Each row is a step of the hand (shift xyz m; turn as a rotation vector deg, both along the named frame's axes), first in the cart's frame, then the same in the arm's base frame.
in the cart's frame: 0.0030 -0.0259 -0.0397 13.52 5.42 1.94
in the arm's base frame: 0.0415 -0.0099 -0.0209 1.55 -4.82 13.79
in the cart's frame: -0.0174 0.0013 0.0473 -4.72 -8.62 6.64
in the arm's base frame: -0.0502 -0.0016 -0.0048 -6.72 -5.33 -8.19
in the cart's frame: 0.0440 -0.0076 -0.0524 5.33 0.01 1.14
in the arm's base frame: 0.0636 -0.0179 0.0193 0.50 -3.58 4.08
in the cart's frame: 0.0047 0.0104 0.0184 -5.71 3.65 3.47
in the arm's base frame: -0.0172 -0.0003 0.0131 -5.40 5.23 -1.24
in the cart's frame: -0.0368 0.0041 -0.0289 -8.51 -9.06 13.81
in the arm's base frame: 0.0160 0.0337 -0.0286 -14.59 -5.34 -10.19
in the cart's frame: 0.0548 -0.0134 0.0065 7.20 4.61 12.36
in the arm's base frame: 0.0116 -0.0453 0.0322 -10.11 -4.47 10.18
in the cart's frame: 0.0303 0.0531 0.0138 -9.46 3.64 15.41
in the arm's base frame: -0.0101 0.0168 0.0595 -17.83 4.18 -2.21
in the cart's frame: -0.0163 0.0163 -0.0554 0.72 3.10 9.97
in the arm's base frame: 0.0459 0.0375 -0.0094 -9.59 -0.94 4.08
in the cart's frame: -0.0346 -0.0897 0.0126 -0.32 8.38 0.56
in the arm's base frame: -0.0120 -0.0486 -0.0830 -1.58 6.23 5.42
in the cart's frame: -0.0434 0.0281 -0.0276 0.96 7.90 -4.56
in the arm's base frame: 0.0101 0.0551 -0.0173 3.71 6.52 5.27
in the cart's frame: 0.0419 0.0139 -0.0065 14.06 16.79 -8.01
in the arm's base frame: 0.0170 -0.0136 0.0390 9.86 6.03 20.25
